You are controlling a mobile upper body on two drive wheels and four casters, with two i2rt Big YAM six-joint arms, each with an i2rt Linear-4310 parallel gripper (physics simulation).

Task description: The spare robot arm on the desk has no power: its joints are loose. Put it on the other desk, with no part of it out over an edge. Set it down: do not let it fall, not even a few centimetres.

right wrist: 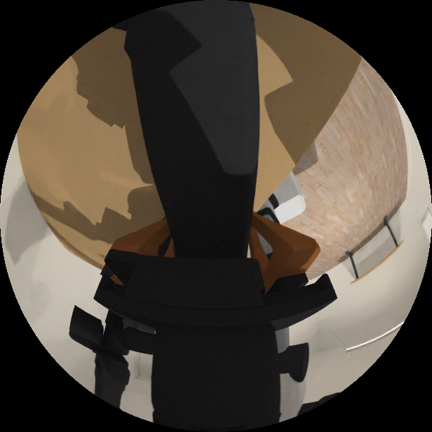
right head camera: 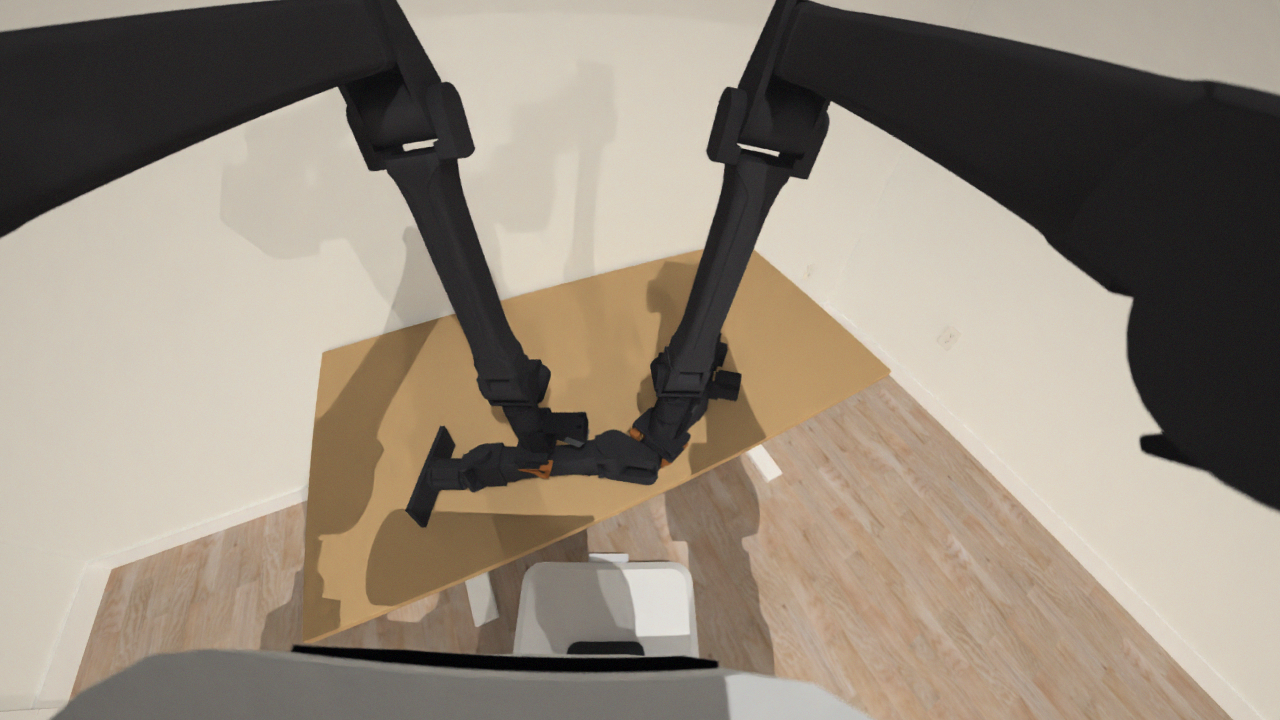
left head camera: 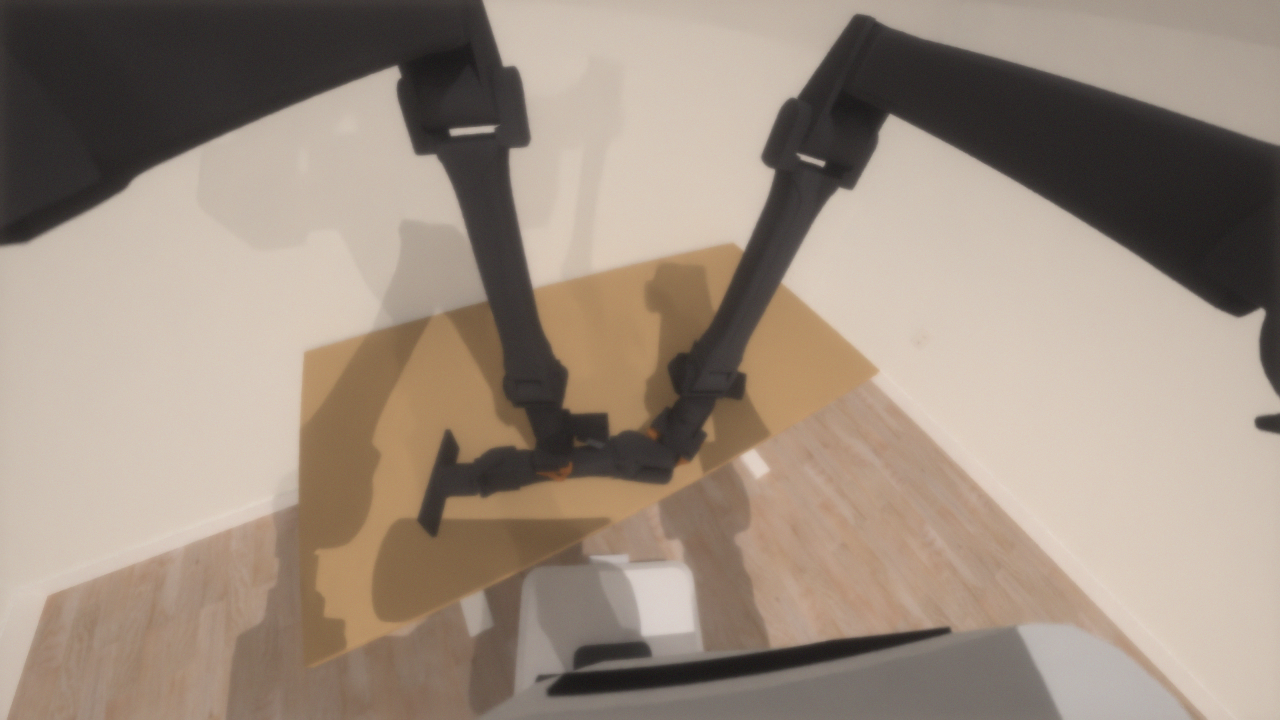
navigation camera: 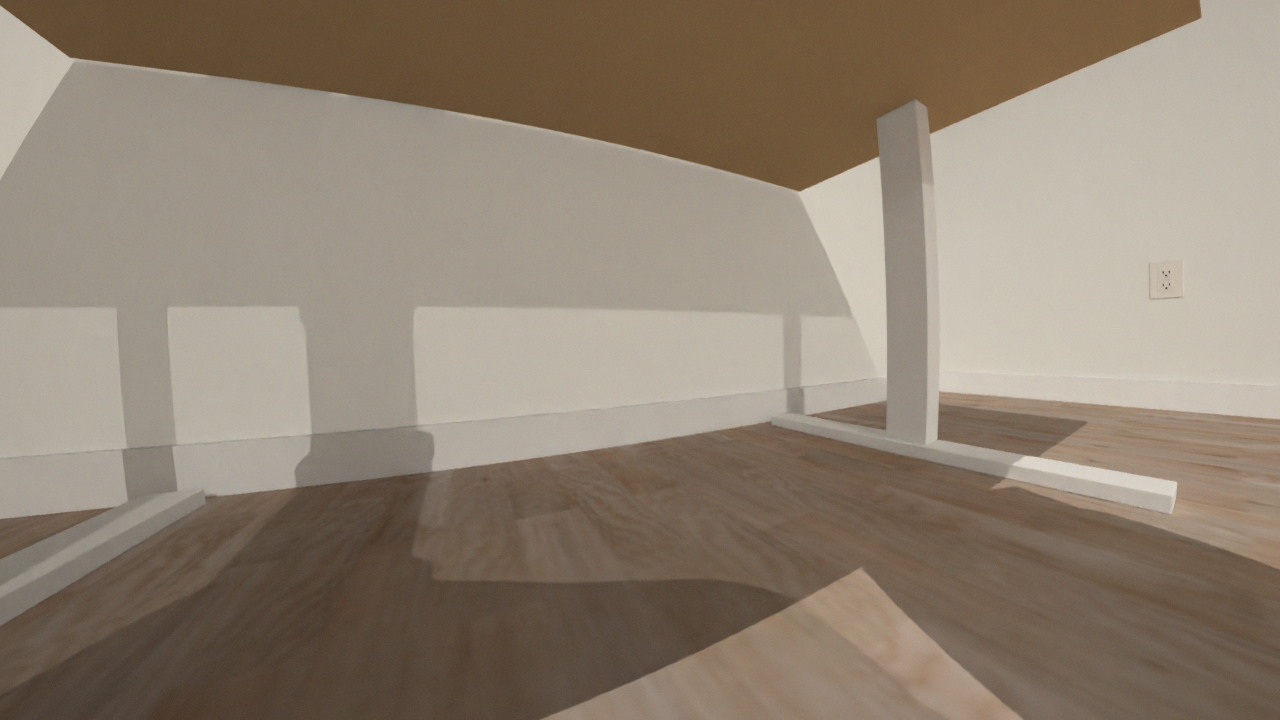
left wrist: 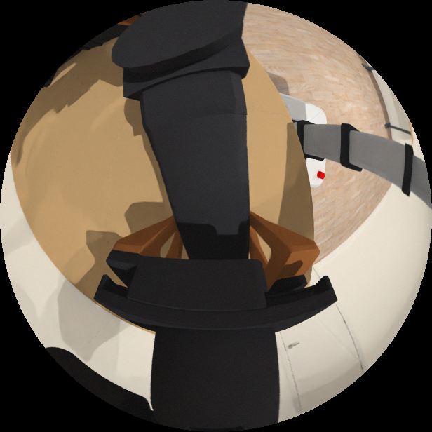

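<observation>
The black spare robot arm (left head camera: 626,454) (right head camera: 617,456) (left wrist: 205,150) (right wrist: 200,100) lies crosswise over the tan desk (left head camera: 805,358) (right head camera: 805,358), its flat base plate (left head camera: 435,488) (right head camera: 429,479) toward the left of the picture. It seems to hang a little above the desk; the exact gap cannot be told. My left gripper (left head camera: 556,461) (right head camera: 535,456) (left wrist: 215,216) is shut on its middle stretch. My right gripper (left head camera: 669,447) (right head camera: 651,447) (right wrist: 214,215) is shut on its end away from the base plate. The arm's underside is hidden.
Walls stand behind and beside the desk. My white wheeled base (left head camera: 662,608) (right head camera: 662,608) is at its near edge. A white desk leg (navigation camera: 908,286) shows in the navigation camera. A tan-edged panel on dark struts (right wrist: 378,265), possibly the other desk, shows in the right wrist view.
</observation>
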